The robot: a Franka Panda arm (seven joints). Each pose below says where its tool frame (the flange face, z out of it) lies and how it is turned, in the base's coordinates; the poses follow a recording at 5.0 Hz.
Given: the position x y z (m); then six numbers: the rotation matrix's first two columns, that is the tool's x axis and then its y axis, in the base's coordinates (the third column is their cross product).
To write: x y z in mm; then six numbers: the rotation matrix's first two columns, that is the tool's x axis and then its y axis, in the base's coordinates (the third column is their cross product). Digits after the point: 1 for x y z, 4 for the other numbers.
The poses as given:
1: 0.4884 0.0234 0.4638 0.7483 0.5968 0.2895 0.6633 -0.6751 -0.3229
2: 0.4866 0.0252 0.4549 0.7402 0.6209 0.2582 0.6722 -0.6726 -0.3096
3: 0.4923 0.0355 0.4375 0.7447 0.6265 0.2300 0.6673 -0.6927 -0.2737
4: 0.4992 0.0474 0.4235 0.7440 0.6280 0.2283 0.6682 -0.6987 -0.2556
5: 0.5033 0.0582 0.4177 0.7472 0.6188 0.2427 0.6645 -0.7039 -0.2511
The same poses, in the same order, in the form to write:
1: 488.4 23.4 463.8 0.7483 0.5968 0.2895 0.6633 -0.6751 -0.3229
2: 486.6 25.2 454.9 0.7402 0.6209 0.2582 0.6722 -0.6726 -0.3096
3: 492.3 35.5 437.5 0.7447 0.6265 0.2300 0.6673 -0.6927 -0.2737
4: 499.2 47.4 423.5 0.7440 0.6280 0.2283 0.6682 -0.6987 -0.2556
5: 503.3 58.2 417.7 0.7472 0.6188 0.2427 0.6645 -0.7039 -0.2511
